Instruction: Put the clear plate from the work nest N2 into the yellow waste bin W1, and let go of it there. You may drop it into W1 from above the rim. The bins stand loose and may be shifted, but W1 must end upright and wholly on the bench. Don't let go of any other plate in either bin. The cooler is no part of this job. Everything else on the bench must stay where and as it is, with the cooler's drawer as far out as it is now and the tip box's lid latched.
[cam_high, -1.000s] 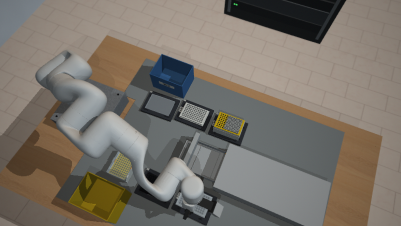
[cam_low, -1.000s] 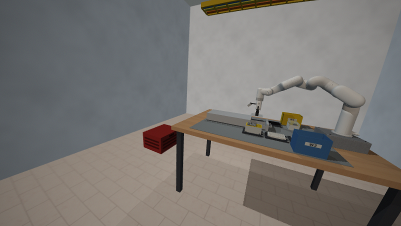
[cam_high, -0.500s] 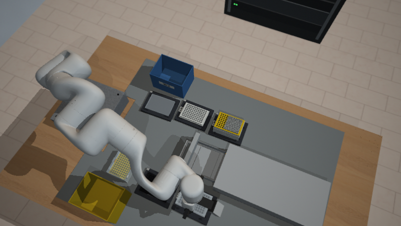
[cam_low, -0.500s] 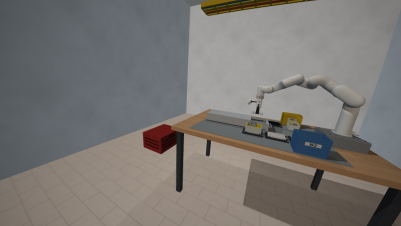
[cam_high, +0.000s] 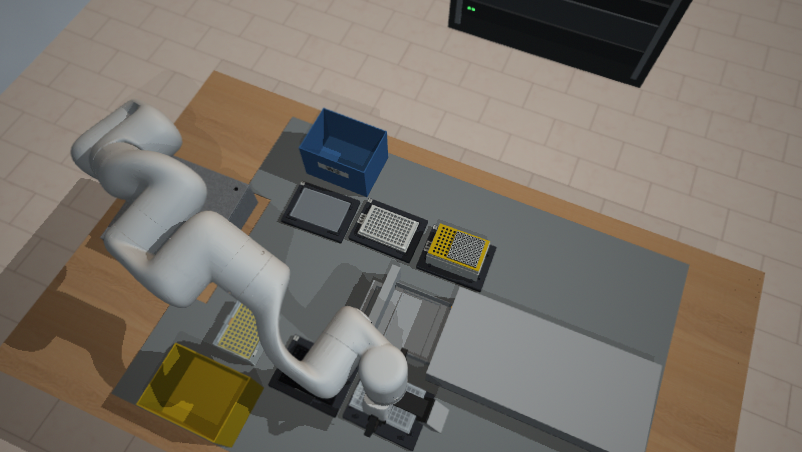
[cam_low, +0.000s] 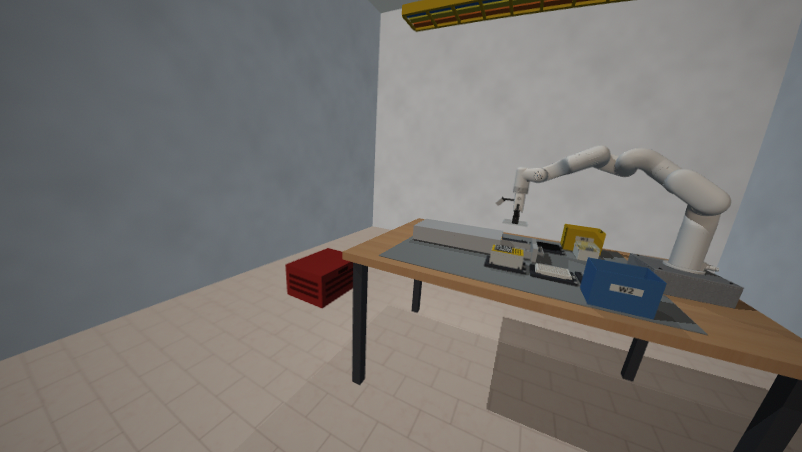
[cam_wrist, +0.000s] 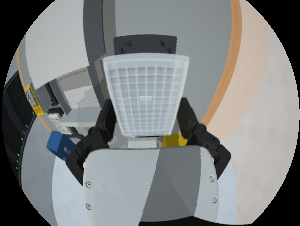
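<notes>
My hand is 330 mm past the yellow waste bin W1, 190 mm to the left of it and 100 mm above it. From my hand the other things lie so: black plate: 170 mm behind, 30 mm to the right, 110 mm below; drawer: 20 mm behind, 180 mm to the left, 110 mm below; clear plate: 10 mm below.
</notes>
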